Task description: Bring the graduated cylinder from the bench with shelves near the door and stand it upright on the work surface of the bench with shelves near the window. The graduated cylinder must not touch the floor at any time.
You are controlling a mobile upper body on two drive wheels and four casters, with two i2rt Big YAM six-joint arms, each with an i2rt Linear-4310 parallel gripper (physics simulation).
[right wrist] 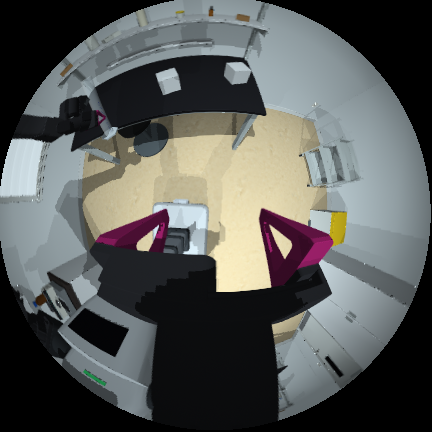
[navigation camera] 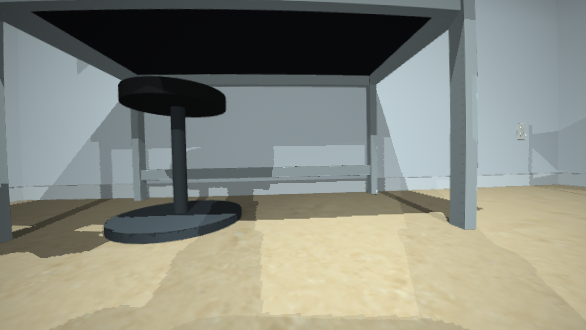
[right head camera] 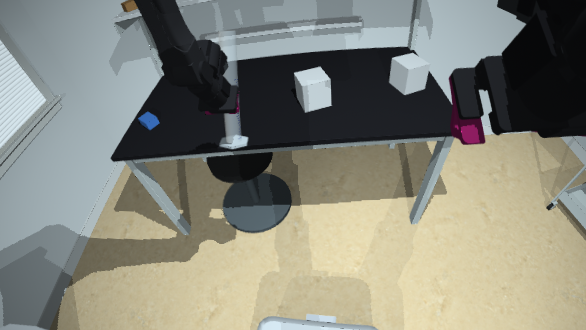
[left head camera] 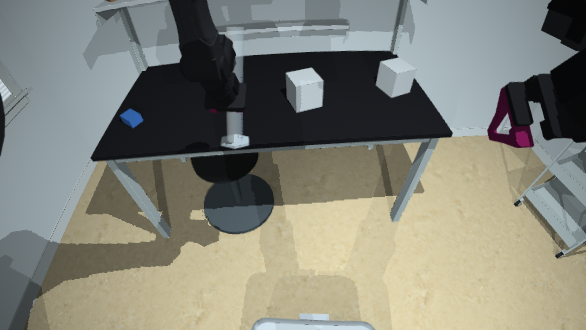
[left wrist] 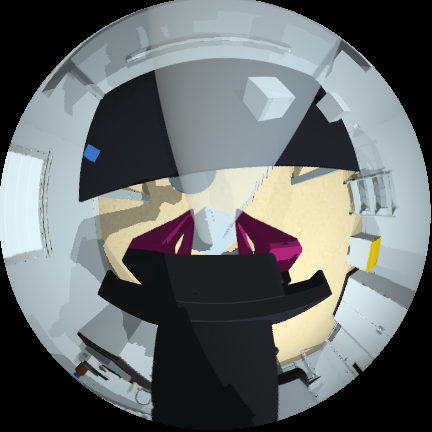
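The clear graduated cylinder [left head camera: 234, 124] [right head camera: 232, 127] [left wrist: 215, 232] [right wrist: 110, 133] is upright, with its white base down. My left gripper [left head camera: 233, 111] [right head camera: 229, 112] [left wrist: 214, 213] [right wrist: 101, 118] is shut on its tube. The base shows near the front edge of the black-topped bench [left head camera: 350, 120] [right head camera: 360, 120] [left wrist: 125, 135] [right wrist: 210, 95]; I cannot tell whether it is over the top or touches it. This bench has a shelf above and a window with blinds [right head camera: 22, 115] [left wrist: 22, 200] to its left. My right gripper [right wrist: 213, 213] is open and empty, right of the bench in both head views.
A blue block [left head camera: 131, 118] [right head camera: 149, 120] and two white boxes [left head camera: 305, 90] [left head camera: 396, 77] stand on the bench. A round stool [left head camera: 239, 205] [navigation camera: 172, 97] is partly under its front. A metal cart [left head camera: 555, 205] [right wrist: 330, 162] stands at the right.
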